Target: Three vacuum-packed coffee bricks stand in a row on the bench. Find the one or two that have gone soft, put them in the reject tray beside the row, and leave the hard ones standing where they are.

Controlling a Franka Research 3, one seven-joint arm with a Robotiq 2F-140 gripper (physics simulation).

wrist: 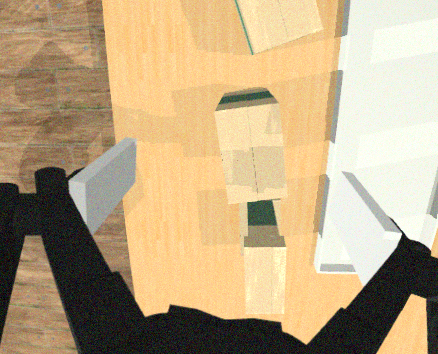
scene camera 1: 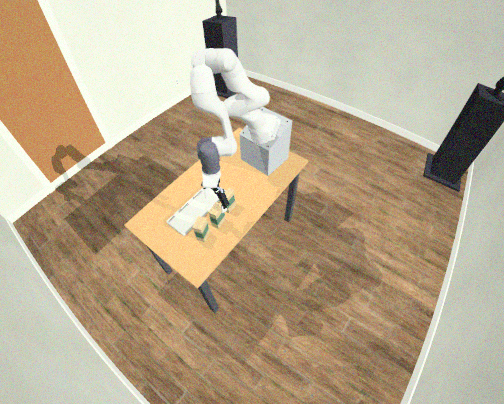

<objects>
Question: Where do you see a white reject tray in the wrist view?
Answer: At 377,128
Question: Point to a white reject tray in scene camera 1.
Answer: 182,221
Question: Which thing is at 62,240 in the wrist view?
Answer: My gripper.
</objects>
